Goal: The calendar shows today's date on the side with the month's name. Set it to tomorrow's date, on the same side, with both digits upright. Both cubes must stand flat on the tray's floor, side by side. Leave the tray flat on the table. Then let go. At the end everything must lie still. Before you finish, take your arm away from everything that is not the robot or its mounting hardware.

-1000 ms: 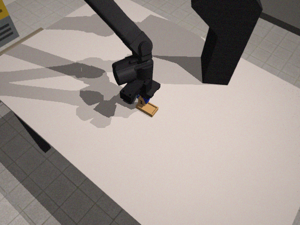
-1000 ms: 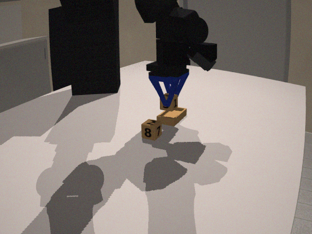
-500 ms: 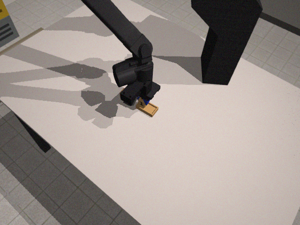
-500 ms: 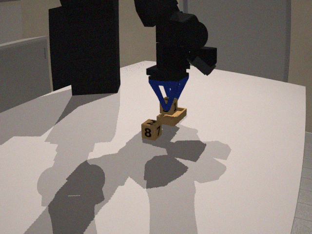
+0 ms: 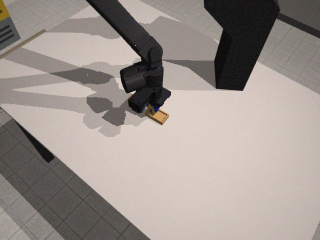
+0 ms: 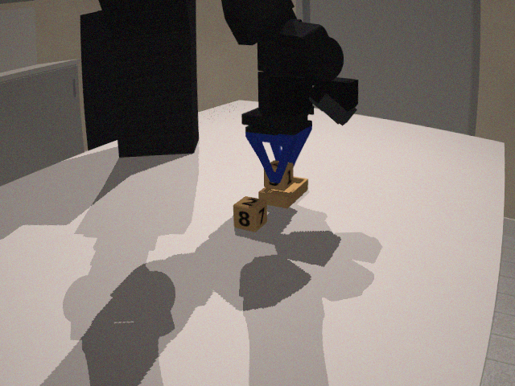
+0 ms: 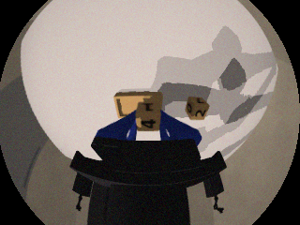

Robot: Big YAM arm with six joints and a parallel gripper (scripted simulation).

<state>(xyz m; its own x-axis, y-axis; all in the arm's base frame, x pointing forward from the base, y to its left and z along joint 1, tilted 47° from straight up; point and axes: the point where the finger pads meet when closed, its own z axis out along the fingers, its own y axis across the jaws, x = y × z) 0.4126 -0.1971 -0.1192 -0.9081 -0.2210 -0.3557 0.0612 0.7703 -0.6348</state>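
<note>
My gripper is now 3 cm above the wooden tray and 2 cm to the right of it. The rest, counted from my hand: wooden digit cube: 9 cm to the right, 3 cm below, 1 cm behind.
</note>
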